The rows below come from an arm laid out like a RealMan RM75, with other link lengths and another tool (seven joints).
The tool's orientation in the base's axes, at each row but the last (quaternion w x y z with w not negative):
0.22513, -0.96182, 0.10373, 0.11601
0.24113, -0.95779, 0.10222, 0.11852
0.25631, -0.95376, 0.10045, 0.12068
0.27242, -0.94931, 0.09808, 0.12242
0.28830, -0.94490, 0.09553, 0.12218
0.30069, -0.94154, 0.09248, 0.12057
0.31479, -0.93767, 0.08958, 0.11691
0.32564, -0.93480, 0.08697, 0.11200
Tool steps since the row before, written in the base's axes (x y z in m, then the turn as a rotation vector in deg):
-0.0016, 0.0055, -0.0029, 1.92, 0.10, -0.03
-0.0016, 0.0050, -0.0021, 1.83, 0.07, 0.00
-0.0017, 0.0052, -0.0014, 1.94, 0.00, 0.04
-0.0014, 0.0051, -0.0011, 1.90, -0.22, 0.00
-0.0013, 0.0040, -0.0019, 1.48, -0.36, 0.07
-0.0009, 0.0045, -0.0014, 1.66, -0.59, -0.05
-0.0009, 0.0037, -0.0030, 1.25, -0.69, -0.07
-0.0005, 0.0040, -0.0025, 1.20, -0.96, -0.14
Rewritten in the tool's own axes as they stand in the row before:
-0.0016, -0.0032, 0.0053, 1.82, -0.56, -0.27
-0.0016, -0.0030, 0.0045, 1.73, -0.52, -0.29
-0.0019, -0.0033, 0.0041, 1.83, -0.51, -0.38
-0.0016, -0.0033, 0.0039, 1.83, -0.30, -0.46
-0.0011, -0.0019, 0.0040, 1.43, -0.11, -0.52
-0.0009, -0.0026, 0.0039, 1.66, 0.09, -0.59
-0.0004, -0.0010, 0.0047, 1.28, 0.28, -0.57
-0.0002, -0.0015, 0.0045, 1.28, 0.54, -0.68

